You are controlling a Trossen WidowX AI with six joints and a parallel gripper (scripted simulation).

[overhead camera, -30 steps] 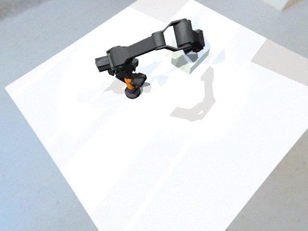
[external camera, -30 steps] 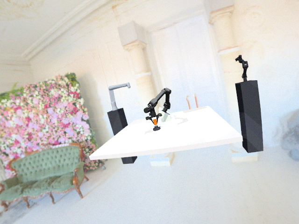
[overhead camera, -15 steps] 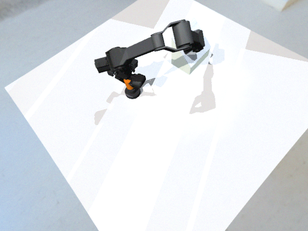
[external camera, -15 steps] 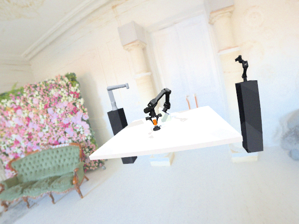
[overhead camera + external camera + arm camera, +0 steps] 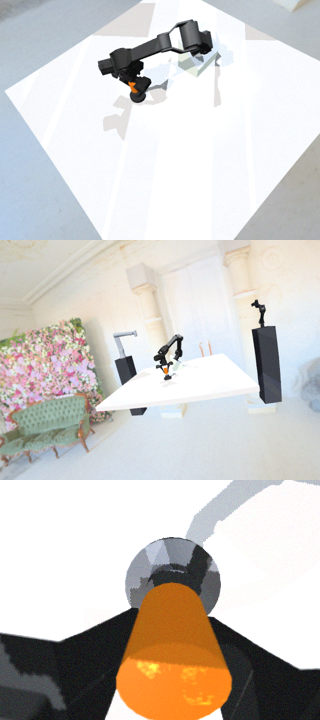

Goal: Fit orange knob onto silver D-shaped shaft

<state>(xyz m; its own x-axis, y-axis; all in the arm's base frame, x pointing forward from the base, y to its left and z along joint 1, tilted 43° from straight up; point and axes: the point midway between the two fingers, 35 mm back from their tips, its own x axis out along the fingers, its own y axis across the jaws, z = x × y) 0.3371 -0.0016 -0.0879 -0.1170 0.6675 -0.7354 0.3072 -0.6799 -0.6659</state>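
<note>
Right now the orange knob is 3 cm above my gripper tip. From my gripper tip the other things lie so: dark round pedestal 4 cm below.
</note>
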